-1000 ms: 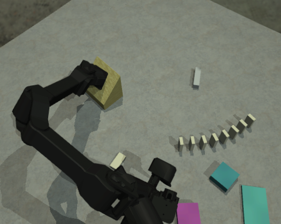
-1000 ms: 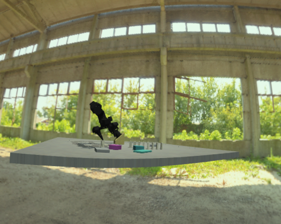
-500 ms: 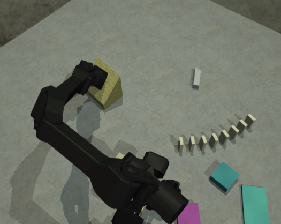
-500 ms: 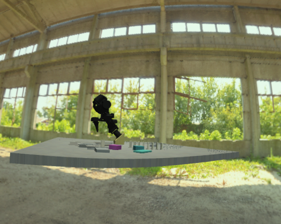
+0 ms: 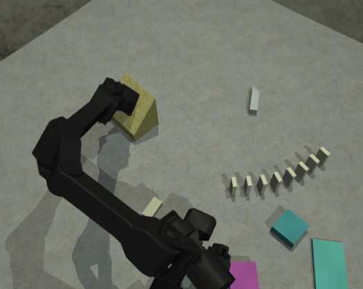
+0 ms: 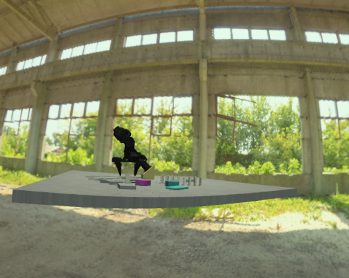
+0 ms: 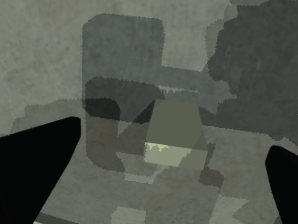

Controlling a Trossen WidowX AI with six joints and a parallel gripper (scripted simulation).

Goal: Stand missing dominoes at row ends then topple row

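The magenta block lies 10 cm ahead of my gripper tip, 7 cm to the left of it and 2 cm below it. Also, from my gripper tip: grey slab (23 cm ahead, 4 cm to the right, 3 cm below); then flat teal slab (23 cm ahead, 21 cm to the left, 3 cm below); then teal block (12 cm ahead, 23 cm to the left, 2 cm below).
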